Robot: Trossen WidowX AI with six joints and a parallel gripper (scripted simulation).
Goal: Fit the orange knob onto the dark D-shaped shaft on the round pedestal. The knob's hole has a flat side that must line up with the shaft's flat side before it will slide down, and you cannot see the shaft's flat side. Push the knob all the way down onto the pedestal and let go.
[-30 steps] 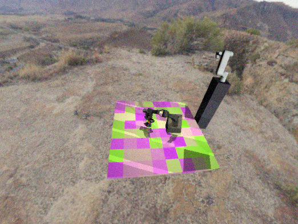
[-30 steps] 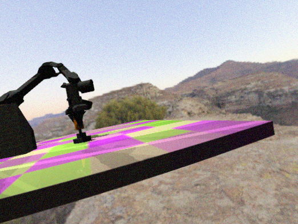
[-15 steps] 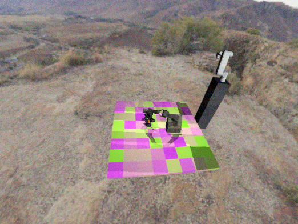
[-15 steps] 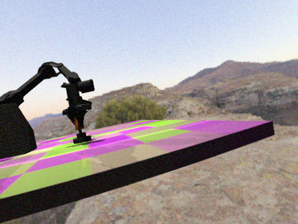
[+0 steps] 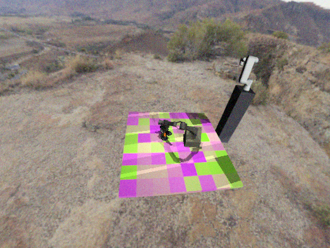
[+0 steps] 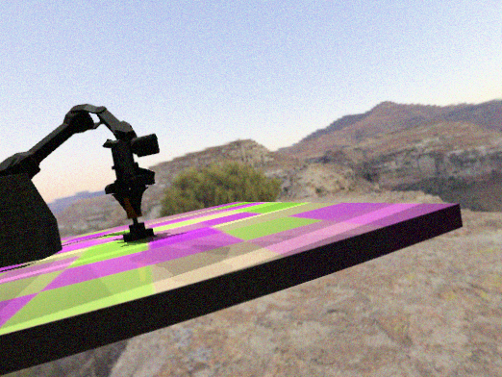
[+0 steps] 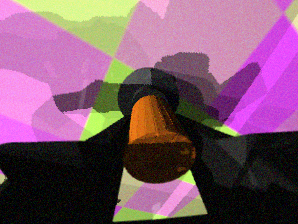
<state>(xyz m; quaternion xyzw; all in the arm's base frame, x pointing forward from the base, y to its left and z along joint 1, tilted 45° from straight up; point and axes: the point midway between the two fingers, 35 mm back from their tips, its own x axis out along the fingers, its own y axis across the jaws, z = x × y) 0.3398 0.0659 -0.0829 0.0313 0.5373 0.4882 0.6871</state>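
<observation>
Right now my gripper tip is 20 mm below the orange knob. Round my gripper tip: round dark pedestal 40 mm below.
</observation>
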